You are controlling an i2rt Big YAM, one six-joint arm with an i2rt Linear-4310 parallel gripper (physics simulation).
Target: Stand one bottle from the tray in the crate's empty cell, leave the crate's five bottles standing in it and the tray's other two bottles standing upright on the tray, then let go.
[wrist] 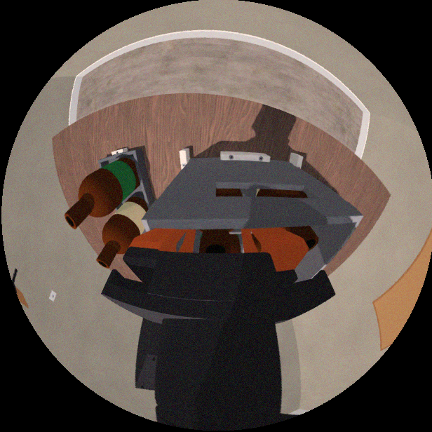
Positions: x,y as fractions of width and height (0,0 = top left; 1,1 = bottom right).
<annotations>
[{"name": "my gripper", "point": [0.51,0.50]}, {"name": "green-labelled bottle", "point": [0.23,0.45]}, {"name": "cream-labelled bottle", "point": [0.27,0.54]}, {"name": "brown bottle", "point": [0.72,0.55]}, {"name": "brown bottle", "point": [0.49,0.56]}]
</annotations>
